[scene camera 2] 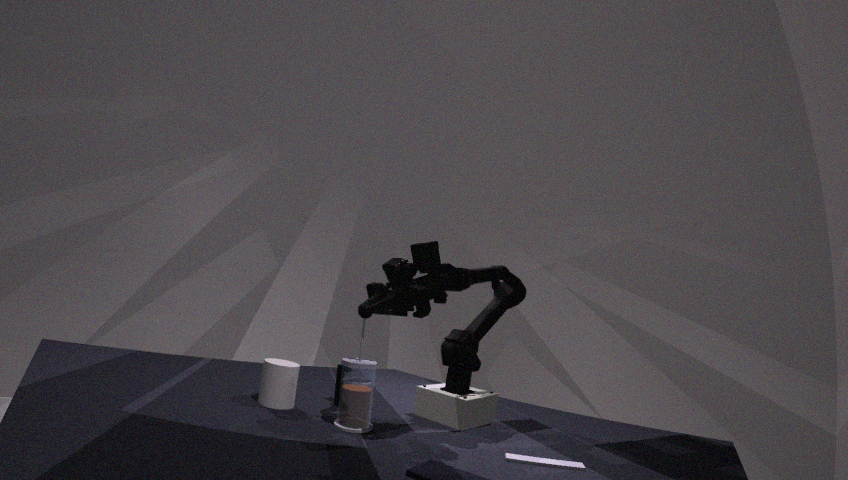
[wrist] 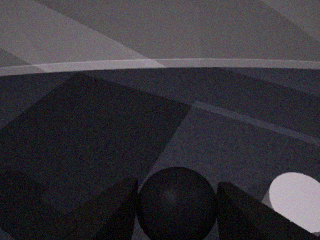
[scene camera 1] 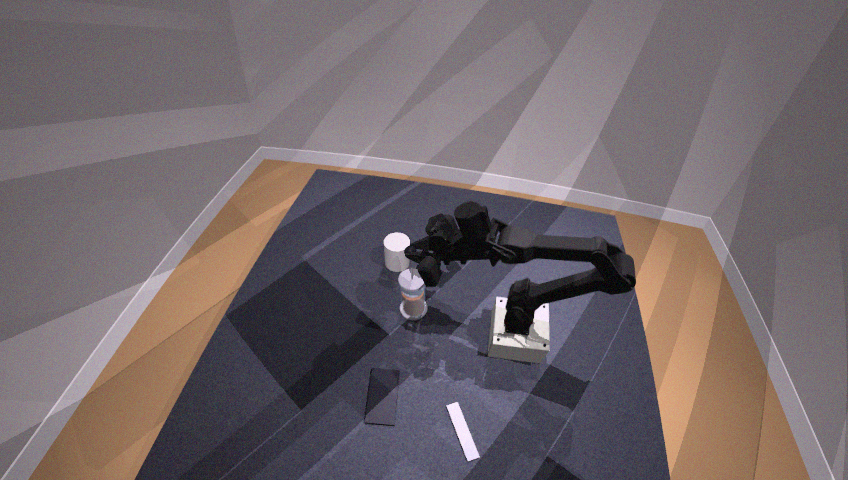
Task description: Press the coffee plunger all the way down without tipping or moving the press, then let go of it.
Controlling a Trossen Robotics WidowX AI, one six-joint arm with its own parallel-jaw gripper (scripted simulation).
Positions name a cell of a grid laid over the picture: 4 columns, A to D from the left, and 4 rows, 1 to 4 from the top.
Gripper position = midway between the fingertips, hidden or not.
my gripper: scene camera 2 B3; wrist C4; scene camera 1 B3
